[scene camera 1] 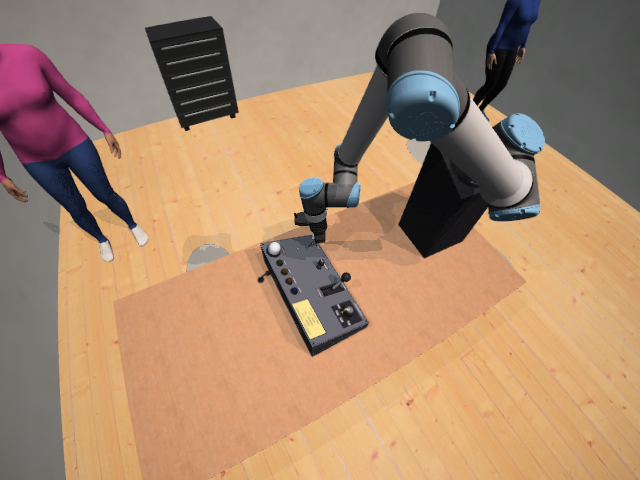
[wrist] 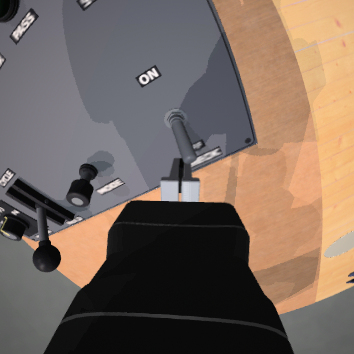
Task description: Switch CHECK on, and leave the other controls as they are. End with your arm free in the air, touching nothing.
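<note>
Visible: a ball-topped lever [wrist: 46, 257], together with my gripper [wrist: 181, 168].
</note>
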